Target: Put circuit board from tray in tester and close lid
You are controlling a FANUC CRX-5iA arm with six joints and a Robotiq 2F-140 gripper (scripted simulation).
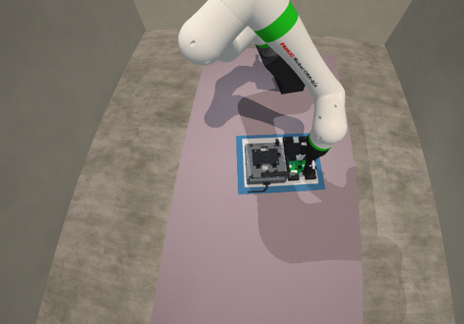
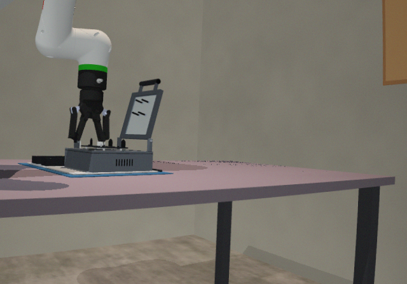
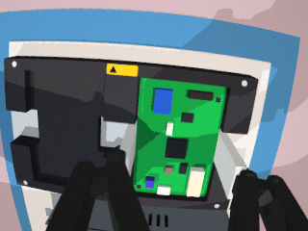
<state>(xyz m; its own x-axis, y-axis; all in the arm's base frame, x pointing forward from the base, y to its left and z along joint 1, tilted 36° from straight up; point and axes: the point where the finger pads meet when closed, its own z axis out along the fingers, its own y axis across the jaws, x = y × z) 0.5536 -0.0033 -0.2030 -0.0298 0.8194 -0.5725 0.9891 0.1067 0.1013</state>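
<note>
Right now my hand is 20 mm above the green circuit board. The rest, counted from my hand: tester lid 90 mm ahead, 170 mm to the right, 140 mm above; latch hook 100 mm behind, 110 mm to the right, 50 mm above; tester 130 mm to the right, 70 mm above.
</note>
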